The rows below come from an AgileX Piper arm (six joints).
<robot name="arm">
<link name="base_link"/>
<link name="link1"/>
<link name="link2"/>
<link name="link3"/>
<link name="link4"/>
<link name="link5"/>
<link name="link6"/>
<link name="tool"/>
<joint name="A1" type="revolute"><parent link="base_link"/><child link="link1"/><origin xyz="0 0 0.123" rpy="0 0 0"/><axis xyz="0 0 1"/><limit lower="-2.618" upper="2.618"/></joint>
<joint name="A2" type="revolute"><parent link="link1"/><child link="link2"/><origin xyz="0 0 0" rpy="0 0 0"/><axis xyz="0 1 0"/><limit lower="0" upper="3.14"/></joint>
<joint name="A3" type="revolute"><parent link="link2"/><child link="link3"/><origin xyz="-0.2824 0 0.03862" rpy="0 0 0"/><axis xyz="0 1 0"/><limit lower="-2.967" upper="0"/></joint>
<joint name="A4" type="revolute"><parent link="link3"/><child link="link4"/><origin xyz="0.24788 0 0.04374" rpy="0 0 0"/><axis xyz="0.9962 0 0.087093"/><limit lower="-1.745" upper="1.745"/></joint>
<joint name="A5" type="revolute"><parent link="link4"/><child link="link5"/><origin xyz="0 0 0" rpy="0 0 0"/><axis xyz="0 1 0"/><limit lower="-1.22" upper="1.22"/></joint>
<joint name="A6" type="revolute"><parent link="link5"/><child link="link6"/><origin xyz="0.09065 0 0.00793" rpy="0 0 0"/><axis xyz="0.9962 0 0.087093"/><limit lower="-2.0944" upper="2.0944"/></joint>
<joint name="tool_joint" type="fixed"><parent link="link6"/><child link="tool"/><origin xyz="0 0 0" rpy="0 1.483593 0"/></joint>
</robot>
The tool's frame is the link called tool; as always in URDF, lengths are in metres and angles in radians.
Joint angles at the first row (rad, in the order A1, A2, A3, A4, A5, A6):
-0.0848 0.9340 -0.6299 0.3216 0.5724 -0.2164
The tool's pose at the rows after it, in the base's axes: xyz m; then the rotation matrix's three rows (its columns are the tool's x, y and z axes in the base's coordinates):
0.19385 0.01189 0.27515; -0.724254 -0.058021 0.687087; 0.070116 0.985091 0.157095; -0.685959 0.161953 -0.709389
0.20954 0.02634 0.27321; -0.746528 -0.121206 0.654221; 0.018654 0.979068 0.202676; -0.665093 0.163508 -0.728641
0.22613 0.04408 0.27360; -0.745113 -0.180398 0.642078; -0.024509 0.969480 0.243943; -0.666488 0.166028 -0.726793
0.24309 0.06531 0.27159; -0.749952 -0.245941 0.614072; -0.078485 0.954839 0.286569; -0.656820 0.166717 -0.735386
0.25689 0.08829 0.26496; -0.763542 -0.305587 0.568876; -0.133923 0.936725 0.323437; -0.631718 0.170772 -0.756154
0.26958 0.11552 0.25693; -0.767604 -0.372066 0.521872; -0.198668 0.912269 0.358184; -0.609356 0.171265 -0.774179
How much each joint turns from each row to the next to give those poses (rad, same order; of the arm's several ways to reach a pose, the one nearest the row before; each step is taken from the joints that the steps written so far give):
0.0665 0.0795 -0.0356 0.0001 -0.0060 0.0000
0.0709 0.0775 -0.0434 -0.0001 -0.0060 0.0001
0.0772 0.0747 -0.0495 -0.0018 -0.0308 0.0111
0.0768 0.0858 -0.0583 0.0000 -0.0157 0.0025
0.0728 0.0867 -0.0529 -0.0001 -0.0019 0.0046
0.0780 0.0919 -0.0596 0.0001 -0.0037 0.0000

